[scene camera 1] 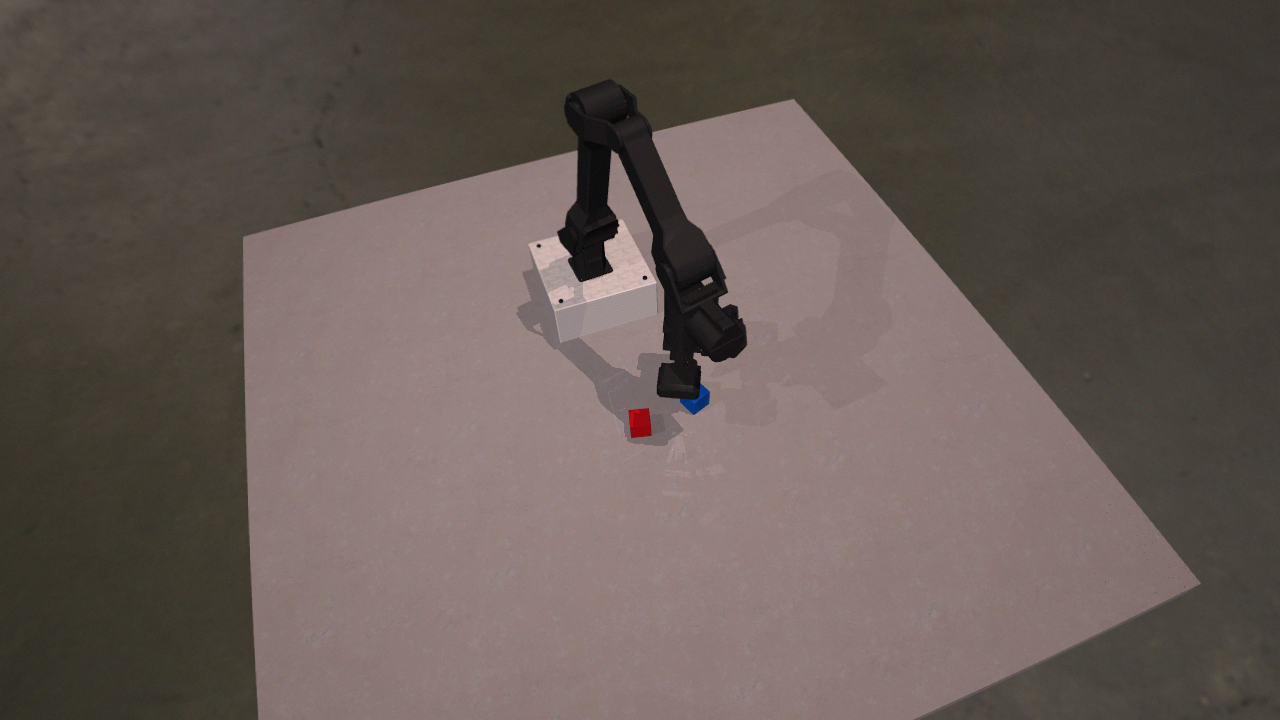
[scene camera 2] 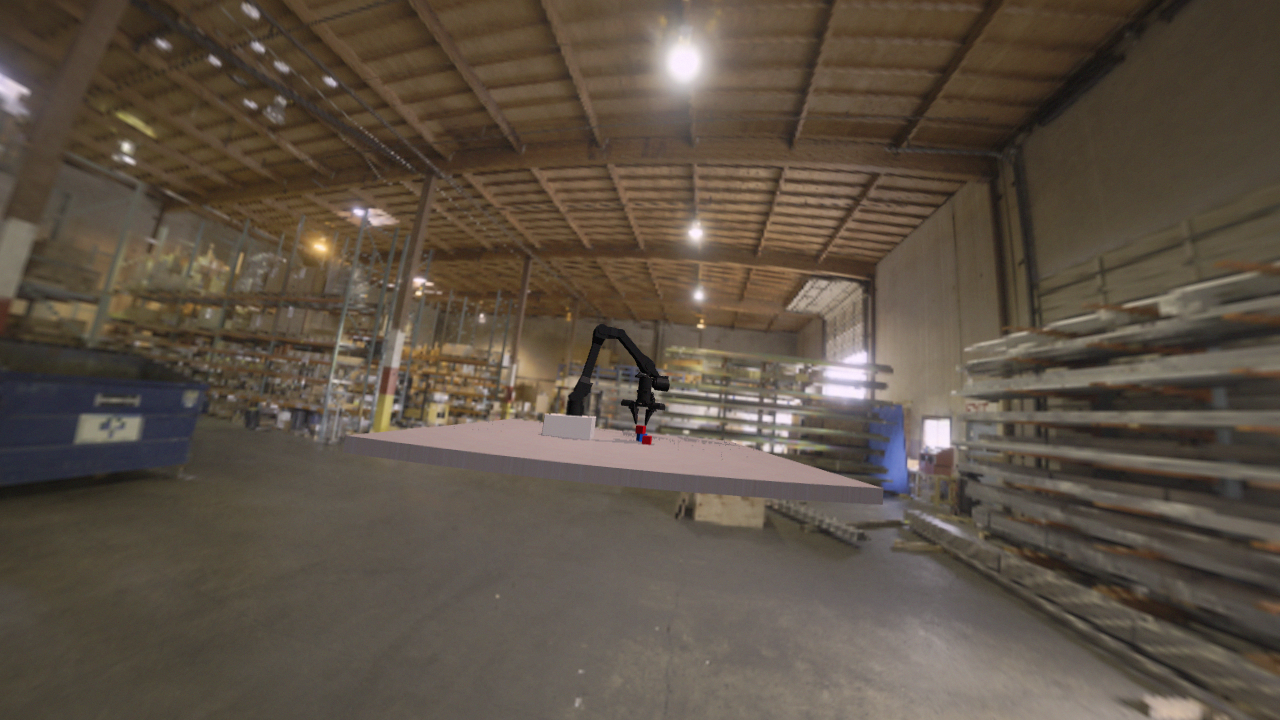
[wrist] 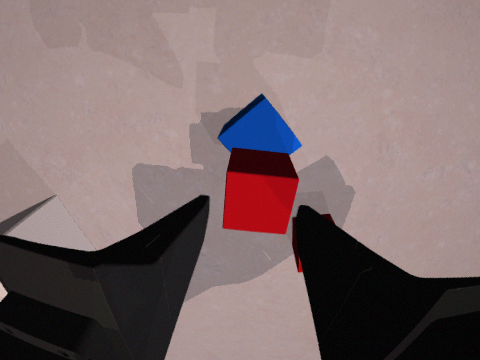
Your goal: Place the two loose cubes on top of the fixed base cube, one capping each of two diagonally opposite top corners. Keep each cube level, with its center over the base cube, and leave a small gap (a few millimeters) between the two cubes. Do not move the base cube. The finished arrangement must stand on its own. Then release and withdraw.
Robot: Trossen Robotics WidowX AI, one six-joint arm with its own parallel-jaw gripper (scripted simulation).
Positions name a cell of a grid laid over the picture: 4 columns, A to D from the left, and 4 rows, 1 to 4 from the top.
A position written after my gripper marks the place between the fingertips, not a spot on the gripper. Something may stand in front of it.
I see my gripper (scene camera 1: C3), a blue cube (wrist: C2) and a red cube (wrist: C3).
My gripper shows as well in the wrist view (wrist: C3).
